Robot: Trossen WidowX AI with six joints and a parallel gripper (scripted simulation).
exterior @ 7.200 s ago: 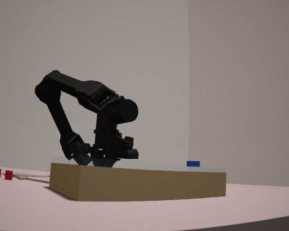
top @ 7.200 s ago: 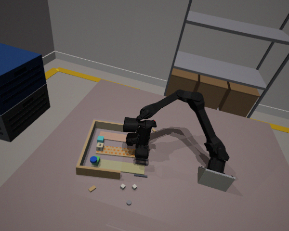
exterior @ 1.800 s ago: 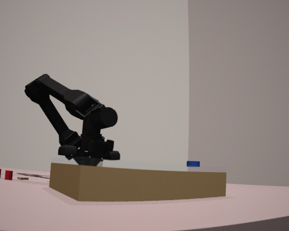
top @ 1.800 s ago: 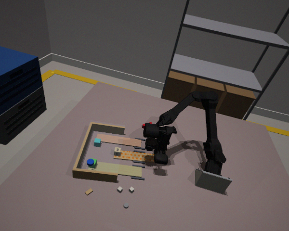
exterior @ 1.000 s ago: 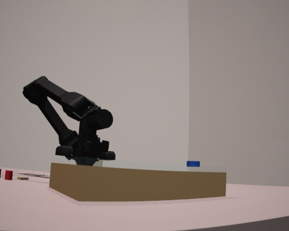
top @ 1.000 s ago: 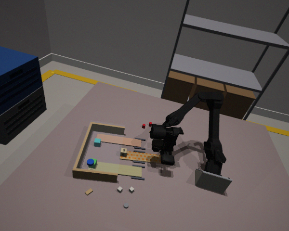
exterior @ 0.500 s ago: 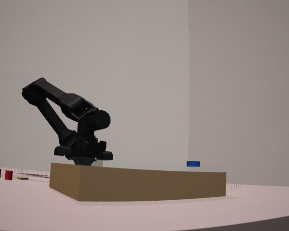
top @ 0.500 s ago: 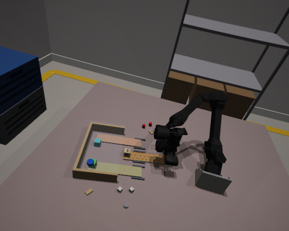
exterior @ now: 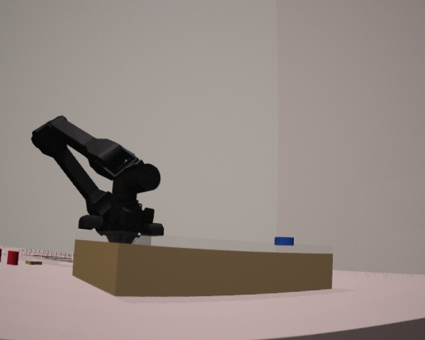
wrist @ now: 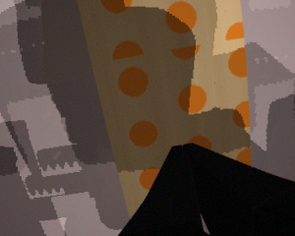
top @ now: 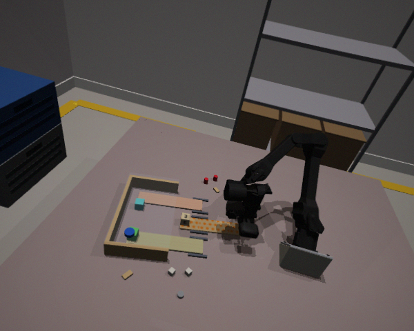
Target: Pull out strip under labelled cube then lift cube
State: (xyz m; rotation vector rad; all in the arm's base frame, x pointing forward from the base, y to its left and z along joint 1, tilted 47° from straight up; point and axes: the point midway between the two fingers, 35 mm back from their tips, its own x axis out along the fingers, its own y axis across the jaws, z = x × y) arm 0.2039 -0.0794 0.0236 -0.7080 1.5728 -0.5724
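Now: the dotted strip 100 mm ahead of my gripper tip and 10 mm to the left of it. Also, from my gripper tip: labelled cube: 200 mm ahead, 20 mm to the left, 20 mm above; grey disc: 290 mm to the left, 160 mm ahead; blue disc: 360 mm ahead, 170 mm to the left, 70 mm above.
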